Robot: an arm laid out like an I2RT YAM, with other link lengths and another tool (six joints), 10 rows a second.
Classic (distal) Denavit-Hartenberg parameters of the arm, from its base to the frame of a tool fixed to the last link. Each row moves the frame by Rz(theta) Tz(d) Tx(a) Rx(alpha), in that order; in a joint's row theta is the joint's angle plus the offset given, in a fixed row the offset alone. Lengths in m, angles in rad.
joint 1: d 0.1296; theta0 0; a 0.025; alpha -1.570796
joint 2: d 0; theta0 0; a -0.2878; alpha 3.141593
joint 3: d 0; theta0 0.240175; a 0.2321; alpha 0
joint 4: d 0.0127; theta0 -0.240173; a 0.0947; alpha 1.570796
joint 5: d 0.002; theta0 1.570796; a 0; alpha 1.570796
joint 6: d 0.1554; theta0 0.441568; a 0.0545; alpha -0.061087
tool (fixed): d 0.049; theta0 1.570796; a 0; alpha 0
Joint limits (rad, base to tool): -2.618..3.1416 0..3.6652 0..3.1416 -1.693..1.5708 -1.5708..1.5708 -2.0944..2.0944
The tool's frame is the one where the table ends.
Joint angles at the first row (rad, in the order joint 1, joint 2, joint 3, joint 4, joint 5, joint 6):
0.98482, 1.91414, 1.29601, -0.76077, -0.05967, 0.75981
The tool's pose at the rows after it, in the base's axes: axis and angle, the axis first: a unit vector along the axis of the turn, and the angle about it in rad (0 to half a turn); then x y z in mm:
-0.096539, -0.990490, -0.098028, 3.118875, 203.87, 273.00, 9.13
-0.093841, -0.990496, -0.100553, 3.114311, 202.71, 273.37, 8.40
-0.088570, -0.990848, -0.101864, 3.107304, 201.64, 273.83, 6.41
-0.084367, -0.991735, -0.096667, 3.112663, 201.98, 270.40, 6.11
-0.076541, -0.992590, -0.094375, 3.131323, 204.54, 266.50, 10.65
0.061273, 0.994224, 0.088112, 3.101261, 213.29, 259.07, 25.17
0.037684, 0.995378, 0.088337, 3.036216, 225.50, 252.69, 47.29
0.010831, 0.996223, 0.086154, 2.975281, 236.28, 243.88, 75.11
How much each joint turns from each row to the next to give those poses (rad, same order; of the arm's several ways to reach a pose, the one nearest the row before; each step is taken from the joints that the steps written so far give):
0.00001, 0.00151, -0.00430, 0.00010, 0.00457, -0.01117
-0.00005, -0.00277, -0.00728, 0.00689, -0.00694, -0.00457
-0.00026, 0.00230, -0.00574, 0.00704, -0.00855, -0.01004
0.00032, -0.00213, -0.00462, -0.00423, 0.00877, -0.00959
0.00015, -0.01752, -0.00481, -0.00781, 0.01689, -0.01717
-0.00018, -0.03725, 0.01053, -0.03341, 0.04661, -0.03562
-0.00286, -0.05437, 0.01740, -0.03607, 0.04892, -0.05604
-0.00518, -0.05972, 0.03352, -0.06005, 0.04436, -0.06617

